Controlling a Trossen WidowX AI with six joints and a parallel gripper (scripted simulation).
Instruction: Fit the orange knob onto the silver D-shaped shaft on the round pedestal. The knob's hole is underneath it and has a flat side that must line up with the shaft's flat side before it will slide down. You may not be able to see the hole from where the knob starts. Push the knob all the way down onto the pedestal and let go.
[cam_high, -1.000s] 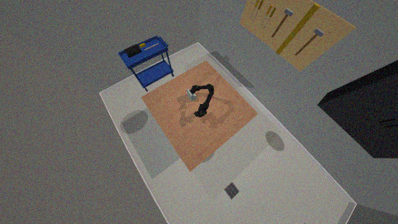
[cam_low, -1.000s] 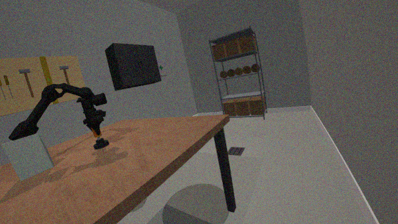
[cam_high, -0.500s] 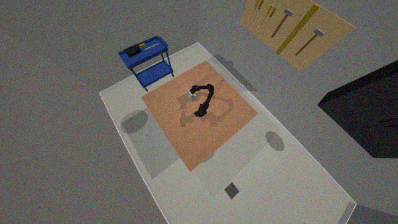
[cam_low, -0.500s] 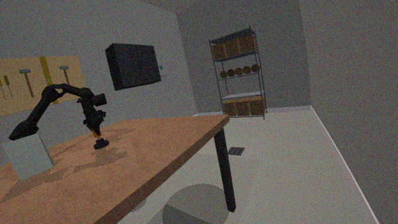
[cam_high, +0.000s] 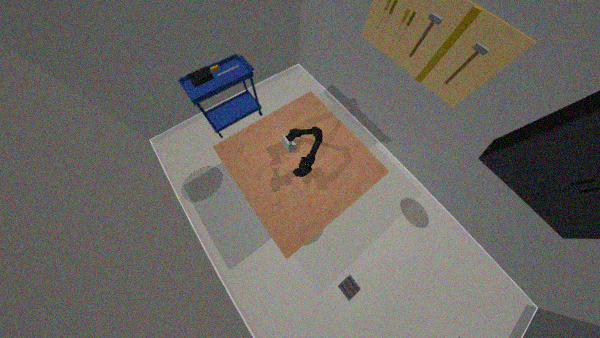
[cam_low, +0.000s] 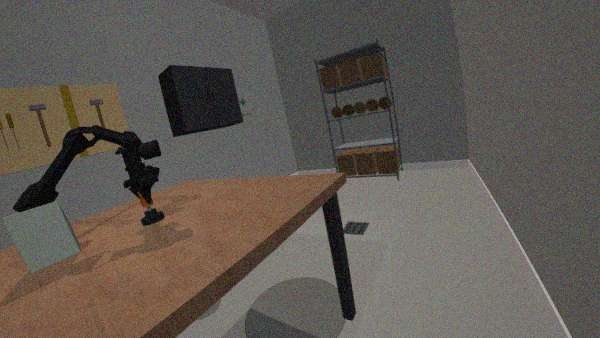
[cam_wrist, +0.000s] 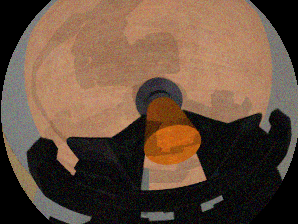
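Right now the orange knob is 3 cm above my gripper tip. Round my gripper tip: dark round pedestal (4 cm below).
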